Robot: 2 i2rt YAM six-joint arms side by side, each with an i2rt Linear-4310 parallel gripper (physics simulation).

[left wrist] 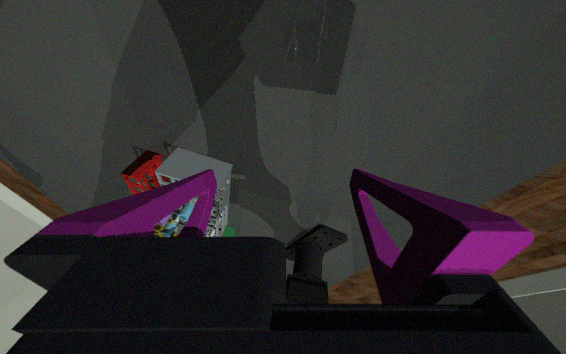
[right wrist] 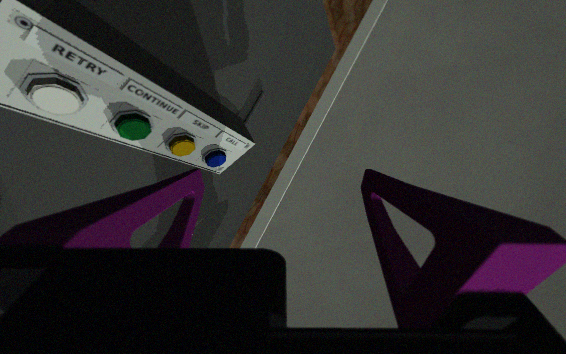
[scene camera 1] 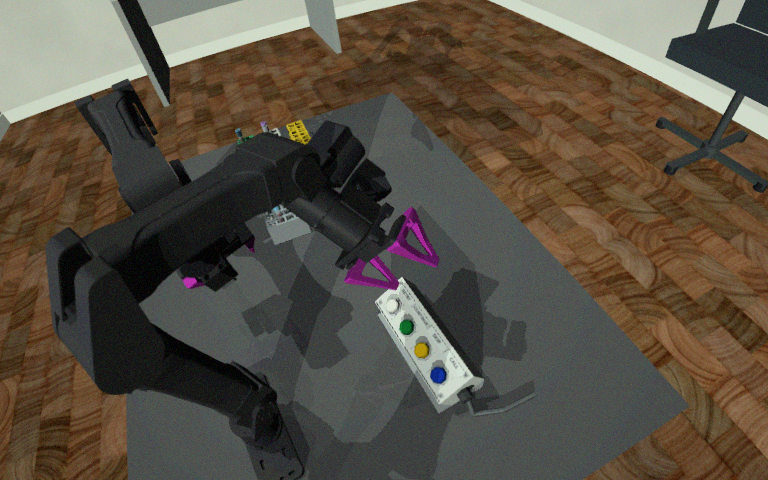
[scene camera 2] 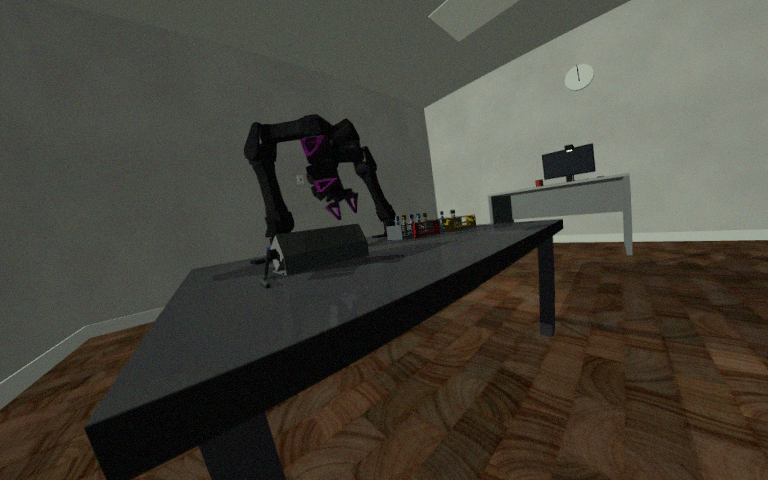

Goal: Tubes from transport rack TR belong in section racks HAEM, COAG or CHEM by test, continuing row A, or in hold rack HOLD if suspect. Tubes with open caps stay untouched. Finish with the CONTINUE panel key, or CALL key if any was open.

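Pixels of known places: left gripper, between the fingertips: [left wrist: 283, 176] [scene camera 1: 232, 266] [scene camera 2: 347, 216]; right gripper, between the fingertips: [right wrist: 282, 177] [scene camera 1: 416, 275] [scene camera 2: 315, 175]; left arm's base, origin of its link: [left wrist: 309, 245]; right arm's base, origin of its link: [scene camera 1: 264, 429].
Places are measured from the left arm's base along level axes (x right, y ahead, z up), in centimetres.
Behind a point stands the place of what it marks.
Note:
My left gripper [scene camera 1: 220, 263] {x 29.6, y 19.1, z 11.9 cm} [scene camera 2: 346, 215] {x 29.6, y 19.1, z 11.9 cm} [left wrist: 283, 176] {x 29.6, y 19.1, z 11.9 cm} is open and empty, high above the table. My right gripper [scene camera 1: 416, 274] {x 47.4, y 50.6, z 21.5 cm} [scene camera 2: 318, 165] {x 47.4, y 50.6, z 21.5 cm} [right wrist: 282, 177] {x 47.4, y 50.6, z 21.5 cm} is open and empty, near the RETRY end of the white key panel [scene camera 1: 429, 362] {x 53.8, y 50.7, z 6.1 cm} [scene camera 2: 322, 249] {x 49.4, y 56.3, z 3.7 cm} [right wrist: 95, 97] {x 43.4, y 48.6, z 6.7 cm}. Its keys are white, a green CONTINUE key [scene camera 1: 406, 326] {x 46.9, y 48.5, z 7.0 cm} [right wrist: 133, 127] {x 46.6, y 48.5, z 7.1 cm}, yellow SKIP and a blue CALL key [scene camera 1: 438, 374] {x 56.4, y 51.4, z 7.1 cm} [right wrist: 216, 158] {x 55.9, y 51.4, z 7.1 cm}. A grey rack [scene camera 1: 289, 232] {x 14.1, y 28.0, z 2.3 cm} [scene camera 2: 394, 233] {x 14.1, y 28.4, z 2.6 cm} [left wrist: 197, 161] {x 14.0, y 28.7, z 1.7 cm} holds tubes, partly hidden by my left finger. A red rack [scene camera 2: 425, 228] {x 2.5, y 33.9, z 3.0 cm} [left wrist: 142, 159] {x 9.2, y 37.1, z 2.1 cm} stands beside it. Cap states and rack labels are unreadable.
A yellow rack [scene camera 1: 297, 130] {x -23.7, y 32.0, z 5.7 cm} [scene camera 2: 470, 221] {x -24.4, y 34.4, z 2.9 cm} stands towards the far table edge, near more tubes. A bit of green rack [left wrist: 229, 231] {x -6.7, y 18.7, z 1.2 cm} shows by the grey one. The right arm spans over the racks in scene camera 1. A cable [scene camera 1: 501, 404] {x 62.0, y 60.7, z 0.5 cm} leaves the panel's CALL end.

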